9 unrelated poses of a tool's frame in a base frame.
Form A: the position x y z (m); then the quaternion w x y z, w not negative.
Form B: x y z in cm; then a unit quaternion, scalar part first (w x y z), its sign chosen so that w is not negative. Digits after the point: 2 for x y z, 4 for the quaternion.
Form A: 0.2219, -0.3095, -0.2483, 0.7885, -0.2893, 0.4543, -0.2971
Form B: 22.19, -30.95, -24.83, 0.7885, -0.2893, 0.4543, -0.2971
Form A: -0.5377, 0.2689, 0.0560, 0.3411, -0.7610, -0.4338, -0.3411
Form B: -53.77, 26.89, 5.60, 0.3411, -0.7610, -0.4338, -0.3411
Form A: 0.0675, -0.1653, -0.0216, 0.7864, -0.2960, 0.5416, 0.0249
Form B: 6.75, -16.53, -2.16, 0.7864, -0.2960, 0.5416, 0.0249
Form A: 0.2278, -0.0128, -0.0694, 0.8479, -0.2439, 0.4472, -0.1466
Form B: 22.78, -1.28, -6.94, 0.8479, -0.2439, 0.4472, -0.1466
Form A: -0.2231, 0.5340, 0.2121, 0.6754, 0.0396, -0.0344, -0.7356
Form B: -22.31, 53.40, 21.21, 0.6754, 0.0396, -0.0344, -0.7356
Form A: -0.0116, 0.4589, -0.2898, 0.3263, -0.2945, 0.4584, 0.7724
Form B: -1.16, 45.89, -28.98, 0.3263, -0.2945, 0.4584, 0.7724
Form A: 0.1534, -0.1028, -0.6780, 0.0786, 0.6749, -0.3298, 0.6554
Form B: 15.34, -10.28, -67.80, 0.0786, 0.6749, -0.3298, 0.6554
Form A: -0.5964, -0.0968, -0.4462, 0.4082, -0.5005, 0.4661, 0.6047
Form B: -59.64, -9.68, -44.62, 0.4082, -0.5005, 0.4661, 0.6047
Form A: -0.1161, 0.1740, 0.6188, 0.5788, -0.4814, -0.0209, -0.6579
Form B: -11.61, 17.40, 61.88, 0.5788, -0.4814, -0.0209, -0.6579
